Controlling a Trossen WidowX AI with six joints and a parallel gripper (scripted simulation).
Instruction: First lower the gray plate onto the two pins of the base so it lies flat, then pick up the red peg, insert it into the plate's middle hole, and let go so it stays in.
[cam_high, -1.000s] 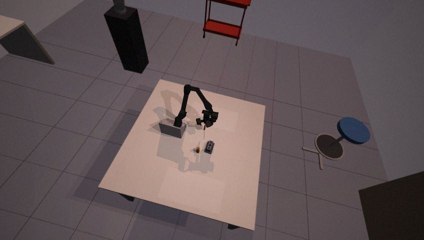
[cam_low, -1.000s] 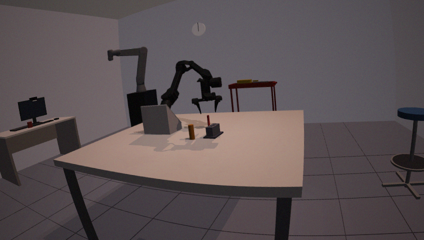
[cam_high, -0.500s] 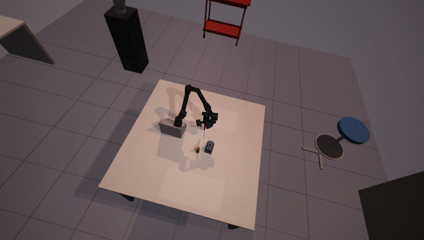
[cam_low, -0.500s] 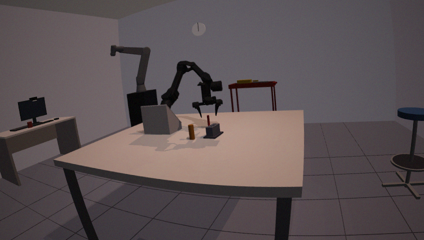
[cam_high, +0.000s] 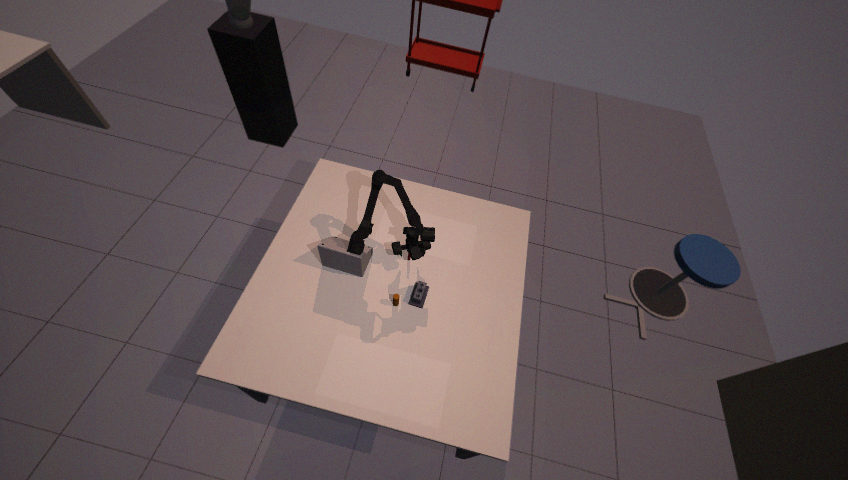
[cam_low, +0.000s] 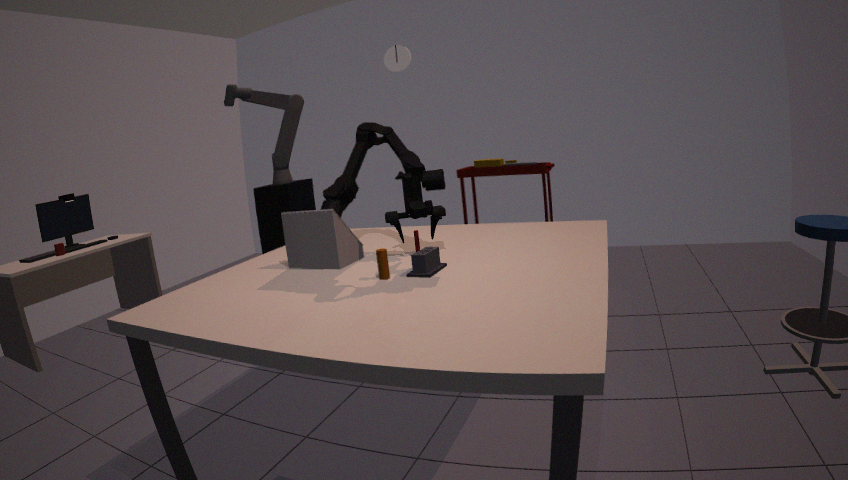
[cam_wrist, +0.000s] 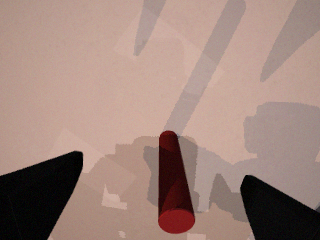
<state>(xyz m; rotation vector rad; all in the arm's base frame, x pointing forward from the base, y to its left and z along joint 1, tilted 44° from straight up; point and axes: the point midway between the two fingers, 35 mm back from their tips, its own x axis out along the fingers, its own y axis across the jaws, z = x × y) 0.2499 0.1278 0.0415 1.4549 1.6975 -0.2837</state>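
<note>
Now: gripper tip 90 mm short of the gray plate and 190 mm to the left of it. Round my gripper tip: dark base (90 mm ahead, 190 mm to the right, 40 mm below); then orange cylinder (10 mm behind, 260 mm to the right, 10 mm below); then red peg (10 mm below).
</note>
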